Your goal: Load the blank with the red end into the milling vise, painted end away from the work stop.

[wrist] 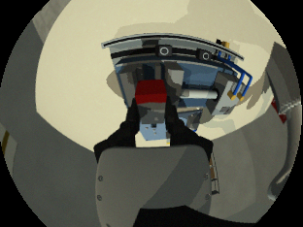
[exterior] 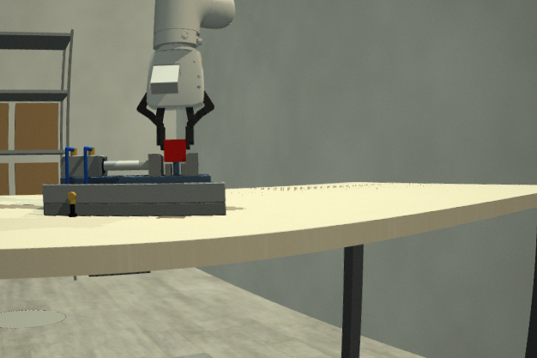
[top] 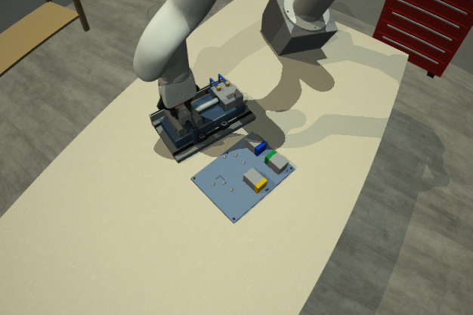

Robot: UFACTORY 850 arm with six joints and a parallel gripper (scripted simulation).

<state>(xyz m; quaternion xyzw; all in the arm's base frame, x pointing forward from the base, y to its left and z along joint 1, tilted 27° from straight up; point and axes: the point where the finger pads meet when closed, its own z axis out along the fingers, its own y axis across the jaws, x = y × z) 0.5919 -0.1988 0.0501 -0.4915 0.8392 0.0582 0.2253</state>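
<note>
Right now my hand is 20 mm above the red-ended blank. The rest, counted from my hand: moving jaw (30 mm behind, 10 mm to the left, 50 mm below); hose-side block (150 mm behind, 70 mm to the left, 50 mm below); fixed jaw (30 mm ahead, 10 mm to the right, 50 mm below).
</note>
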